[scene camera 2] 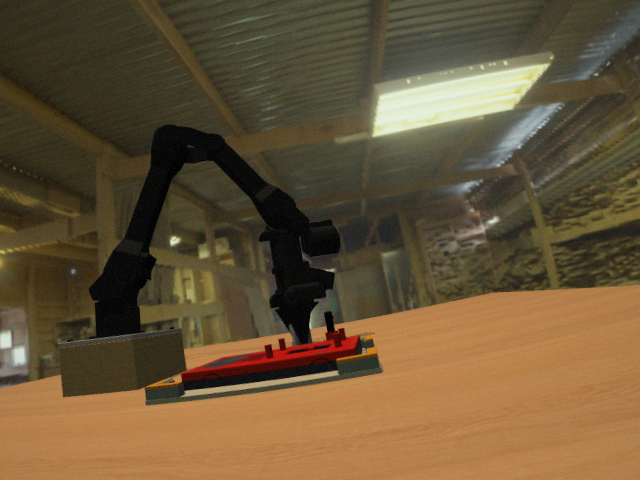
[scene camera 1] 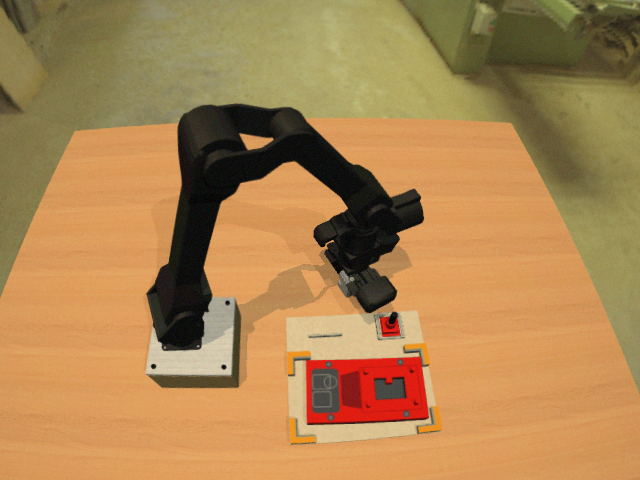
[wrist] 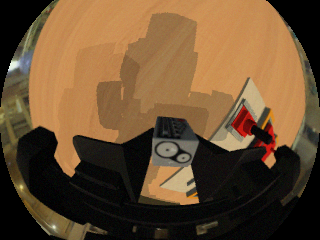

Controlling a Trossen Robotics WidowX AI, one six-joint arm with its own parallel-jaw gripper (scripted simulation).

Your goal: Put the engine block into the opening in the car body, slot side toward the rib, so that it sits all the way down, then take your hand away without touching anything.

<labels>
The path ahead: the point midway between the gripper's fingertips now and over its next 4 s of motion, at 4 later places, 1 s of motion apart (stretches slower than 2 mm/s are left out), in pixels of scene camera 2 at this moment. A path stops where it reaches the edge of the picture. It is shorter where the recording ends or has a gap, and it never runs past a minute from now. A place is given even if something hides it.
My gripper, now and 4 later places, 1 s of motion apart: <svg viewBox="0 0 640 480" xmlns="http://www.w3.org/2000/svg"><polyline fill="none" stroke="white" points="301,343 295,308 286,283 288,293 294,327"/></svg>
</labels>
